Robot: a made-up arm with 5 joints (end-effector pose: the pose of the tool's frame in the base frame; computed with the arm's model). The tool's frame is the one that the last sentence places.
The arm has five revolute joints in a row. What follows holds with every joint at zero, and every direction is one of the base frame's. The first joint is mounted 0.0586 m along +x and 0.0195 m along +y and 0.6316 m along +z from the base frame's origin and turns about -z. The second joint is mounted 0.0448 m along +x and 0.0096 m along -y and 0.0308 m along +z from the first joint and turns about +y. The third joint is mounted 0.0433 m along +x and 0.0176 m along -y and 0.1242 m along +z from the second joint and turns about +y. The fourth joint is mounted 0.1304 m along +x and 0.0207 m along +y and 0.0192 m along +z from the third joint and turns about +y. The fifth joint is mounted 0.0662 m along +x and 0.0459 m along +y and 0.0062 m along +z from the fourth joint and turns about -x. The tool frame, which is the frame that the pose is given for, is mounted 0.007 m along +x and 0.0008 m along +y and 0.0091 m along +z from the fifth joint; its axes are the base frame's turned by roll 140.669, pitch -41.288 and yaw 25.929 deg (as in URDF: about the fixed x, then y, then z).
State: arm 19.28 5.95 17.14 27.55 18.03
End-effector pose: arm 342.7 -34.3 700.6 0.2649 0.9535 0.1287 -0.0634
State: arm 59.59 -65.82 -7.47 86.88 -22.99
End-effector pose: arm 111.9 0.9 880.5 0.1890 0.8328 -0.4677 0.2279
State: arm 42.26 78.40 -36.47 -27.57 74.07
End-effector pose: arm 356.0 -185.4 561.6 0.6992 0.6962 0.1495 -0.0640
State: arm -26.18 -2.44 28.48 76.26 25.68
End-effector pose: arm 224.5 150.2 673.8 0.2226 0.6751 0.6034 -0.3614
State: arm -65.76 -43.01 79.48 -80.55 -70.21
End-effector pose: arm 93.3 172.4 778.8 0.6594 -0.5667 -0.3328 -0.3651
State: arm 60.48 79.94 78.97 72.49 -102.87
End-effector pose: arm 90.1 25.4 630.7 0.0046 -0.2259 -0.3102 -0.9234
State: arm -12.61 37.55 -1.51 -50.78 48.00
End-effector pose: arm 379.6 139.2 703.2 0.5486 0.6449 0.2322 0.4788
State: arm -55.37 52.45 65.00 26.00 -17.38
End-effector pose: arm 71.4 104.0 523.5 0.3515 0.5454 0.3967 -0.6493
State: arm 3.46 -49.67 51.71 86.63 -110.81
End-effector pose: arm 174.8 43.1 717.2 0.2410 -0.6811 0.6367 0.2694
